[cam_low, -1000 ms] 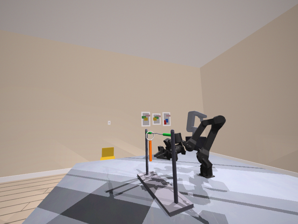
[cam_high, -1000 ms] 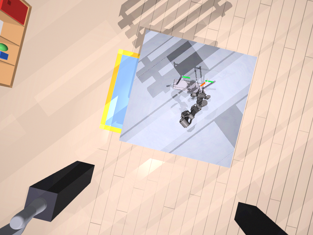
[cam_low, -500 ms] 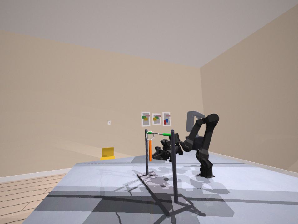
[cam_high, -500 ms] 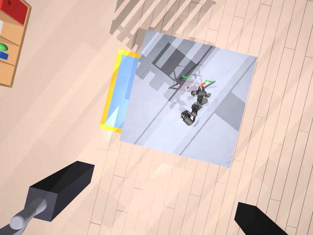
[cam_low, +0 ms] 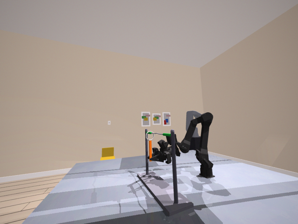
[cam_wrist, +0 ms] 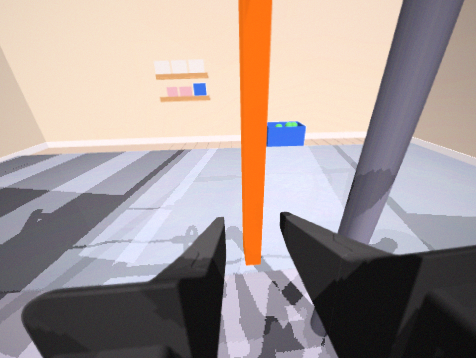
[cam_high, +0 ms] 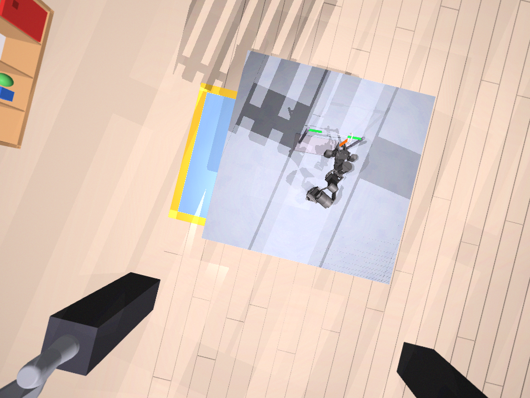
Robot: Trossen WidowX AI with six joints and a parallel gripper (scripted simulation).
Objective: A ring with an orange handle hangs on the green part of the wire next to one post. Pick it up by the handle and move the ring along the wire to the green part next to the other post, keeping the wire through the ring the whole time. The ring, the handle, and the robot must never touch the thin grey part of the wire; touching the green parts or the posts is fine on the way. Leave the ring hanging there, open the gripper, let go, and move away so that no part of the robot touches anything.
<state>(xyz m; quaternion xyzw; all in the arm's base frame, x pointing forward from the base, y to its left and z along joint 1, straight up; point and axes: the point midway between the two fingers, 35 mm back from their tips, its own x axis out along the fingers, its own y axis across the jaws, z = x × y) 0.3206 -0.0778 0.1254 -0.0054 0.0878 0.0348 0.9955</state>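
The ring with orange handle lies 1 cm behind my gripper tip and 9 cm above it.
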